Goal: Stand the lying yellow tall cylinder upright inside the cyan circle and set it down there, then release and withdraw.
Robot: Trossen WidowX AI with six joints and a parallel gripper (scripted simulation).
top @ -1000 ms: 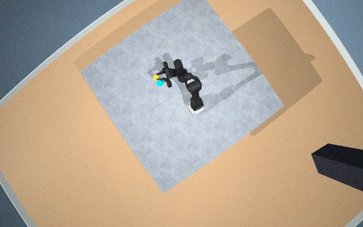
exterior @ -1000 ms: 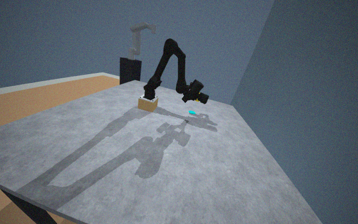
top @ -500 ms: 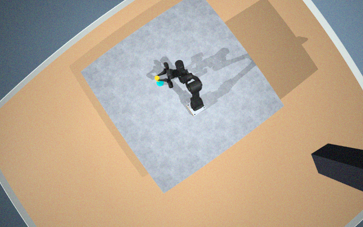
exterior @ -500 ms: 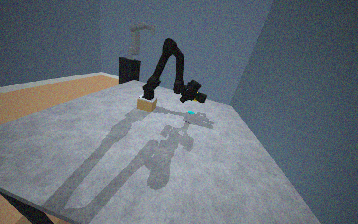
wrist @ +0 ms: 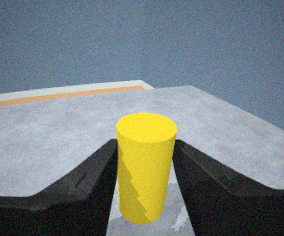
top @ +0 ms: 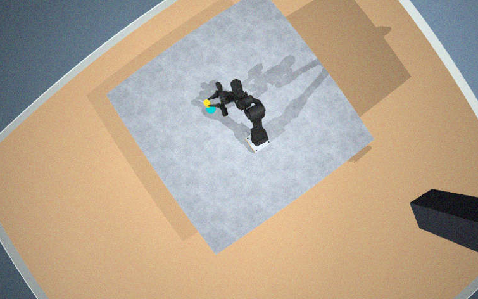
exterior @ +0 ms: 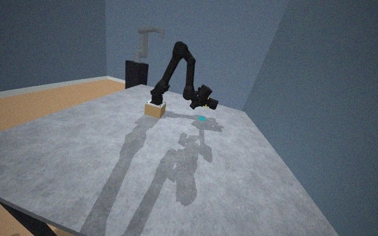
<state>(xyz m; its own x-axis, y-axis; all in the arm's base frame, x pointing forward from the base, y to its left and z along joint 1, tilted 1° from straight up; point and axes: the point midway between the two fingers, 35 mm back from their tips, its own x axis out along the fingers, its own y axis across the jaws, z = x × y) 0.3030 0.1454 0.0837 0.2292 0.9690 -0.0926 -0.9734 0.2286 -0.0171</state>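
The cyan circle is 16 cm below my gripper tip. Also, from my gripper tip: yellow tall cylinder 2 cm below.
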